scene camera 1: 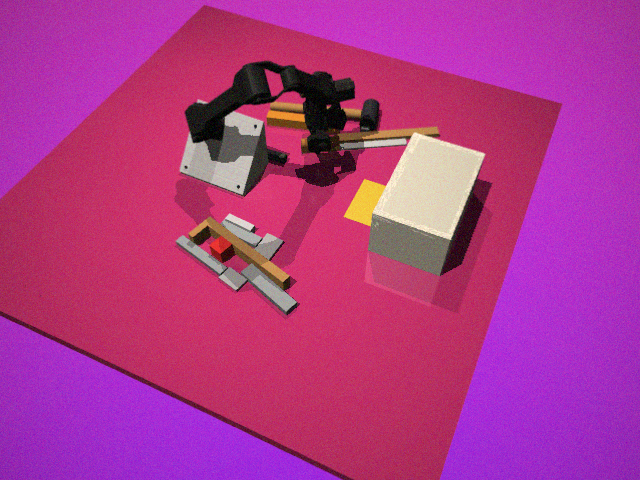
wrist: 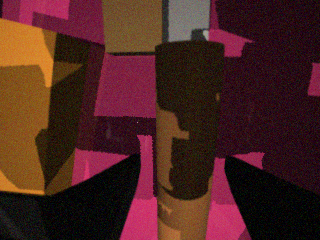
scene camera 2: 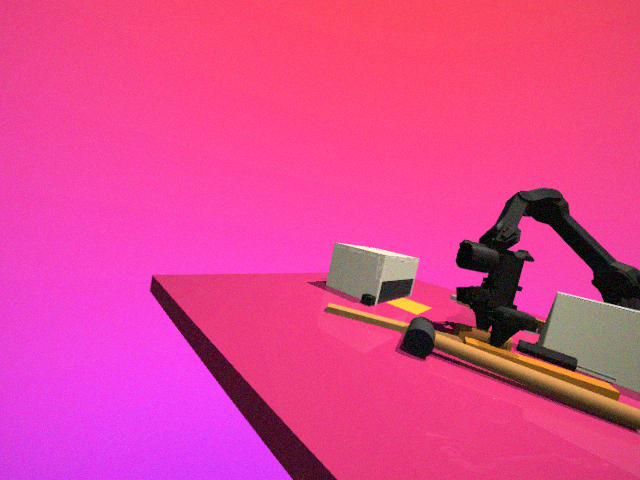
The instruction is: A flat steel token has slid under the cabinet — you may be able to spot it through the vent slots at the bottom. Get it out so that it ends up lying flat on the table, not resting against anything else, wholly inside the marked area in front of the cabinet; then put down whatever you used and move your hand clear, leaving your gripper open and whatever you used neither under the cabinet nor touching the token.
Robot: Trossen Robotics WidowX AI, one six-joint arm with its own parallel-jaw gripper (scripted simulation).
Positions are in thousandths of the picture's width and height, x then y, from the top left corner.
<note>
My gripper (scene camera 2: 759,718) is open and holds nothing. I also see an orange bar (wrist: 158,285), a l-shaped wooden hook (scene camera 1: 329,472), a wooden bar (scene camera 2: 627,680) and a dark screwdriver (scene camera 2: 845,734).
The wooden bar is seen too in scene camera 1 (scene camera 1: 674,276). My gripper also shows in scene camera 1 (scene camera 1: 495,305) and in the wrist view (wrist: 570,673). The wrist view misses the l-shaped wooden hook: it is out of frame. The wrist view misses the dark screwdriver: it is out of frame.
</note>
